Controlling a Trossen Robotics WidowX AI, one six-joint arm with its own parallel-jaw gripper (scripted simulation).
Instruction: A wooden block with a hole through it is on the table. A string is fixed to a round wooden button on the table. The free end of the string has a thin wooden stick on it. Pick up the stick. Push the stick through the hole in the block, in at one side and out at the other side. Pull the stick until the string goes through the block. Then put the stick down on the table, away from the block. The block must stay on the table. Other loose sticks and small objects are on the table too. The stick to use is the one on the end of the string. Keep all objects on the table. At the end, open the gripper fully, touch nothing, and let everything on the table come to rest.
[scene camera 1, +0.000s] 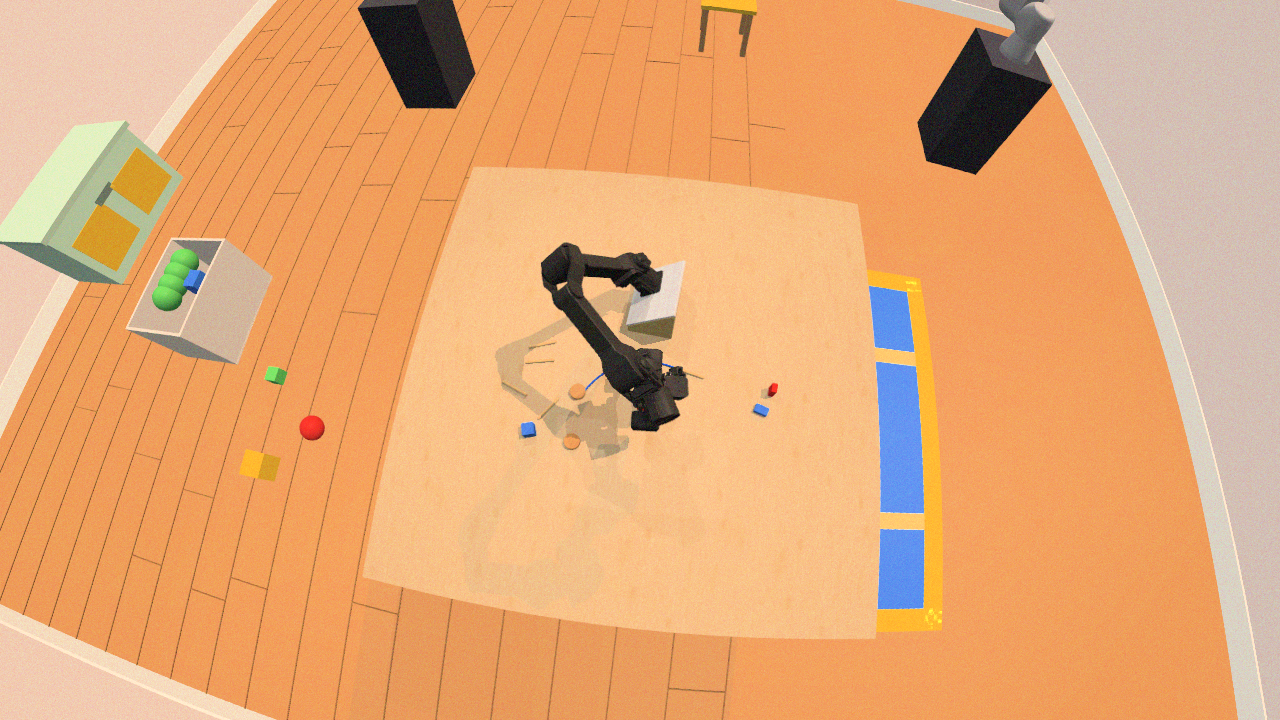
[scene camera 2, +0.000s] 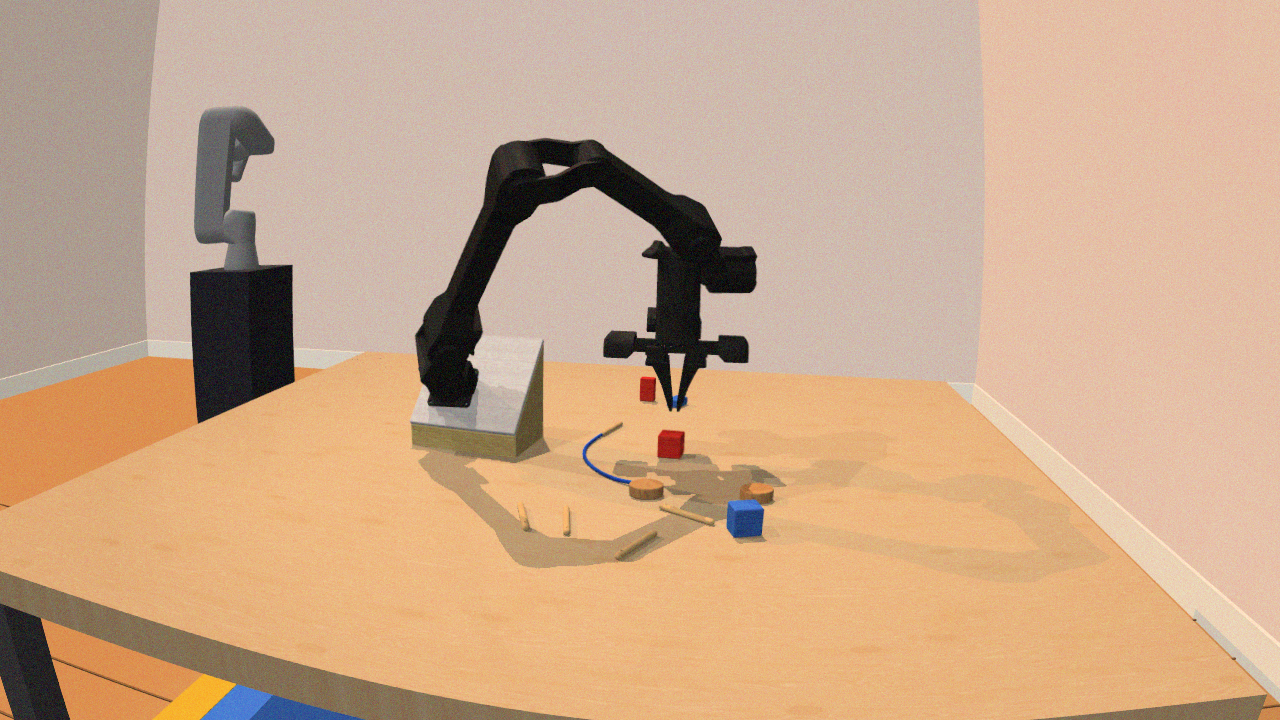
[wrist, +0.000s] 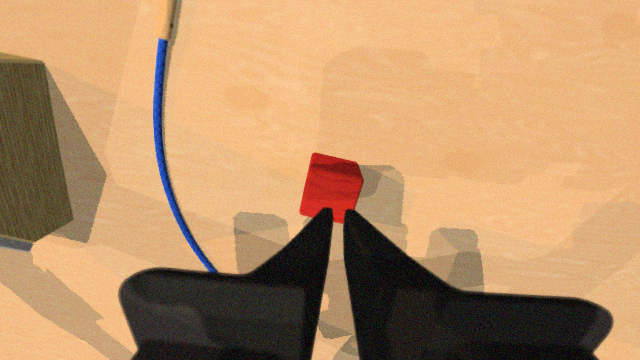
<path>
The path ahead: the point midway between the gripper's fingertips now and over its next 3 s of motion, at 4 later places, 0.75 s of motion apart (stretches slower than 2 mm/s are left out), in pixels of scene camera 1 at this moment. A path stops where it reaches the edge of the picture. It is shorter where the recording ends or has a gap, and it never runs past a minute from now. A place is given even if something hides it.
The gripper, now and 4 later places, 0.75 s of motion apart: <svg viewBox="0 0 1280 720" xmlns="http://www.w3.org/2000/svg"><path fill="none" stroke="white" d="M646 399L680 365L681 362L681 367L679 369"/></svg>
</path>
